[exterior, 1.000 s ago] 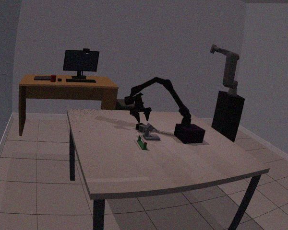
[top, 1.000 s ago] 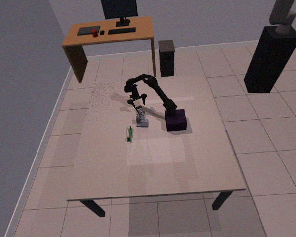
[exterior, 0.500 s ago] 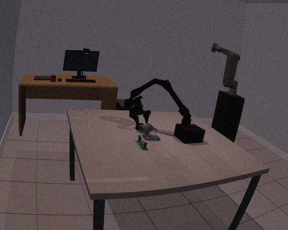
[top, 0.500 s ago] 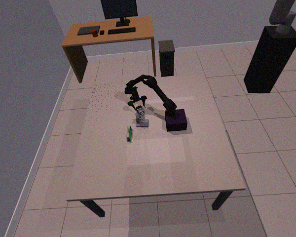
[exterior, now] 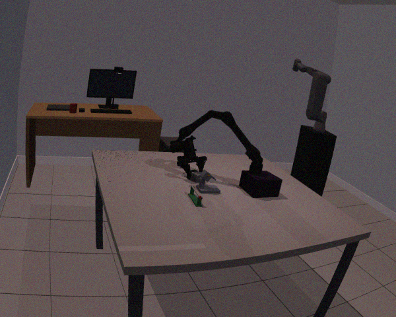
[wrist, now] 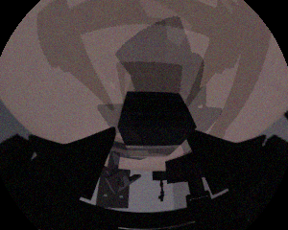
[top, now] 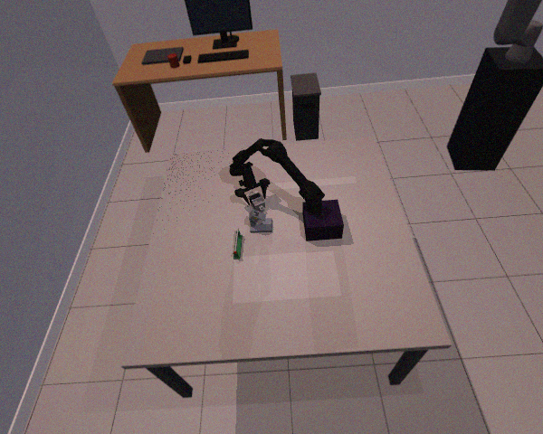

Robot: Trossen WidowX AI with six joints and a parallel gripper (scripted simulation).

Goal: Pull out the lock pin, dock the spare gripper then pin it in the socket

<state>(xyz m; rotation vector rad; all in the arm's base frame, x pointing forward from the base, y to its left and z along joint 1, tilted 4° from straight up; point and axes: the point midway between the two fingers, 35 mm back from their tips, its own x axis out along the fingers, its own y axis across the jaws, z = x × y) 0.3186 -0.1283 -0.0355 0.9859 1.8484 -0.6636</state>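
My gripper tip is now 10 mm past the spare gripper and 10 mm to the right of it. From my gripper tip the other things lie so: grey mount (30 mm behind, 150 mm to the left, 30 mm above); green bar (60 mm ahead, 280 mm to the left).
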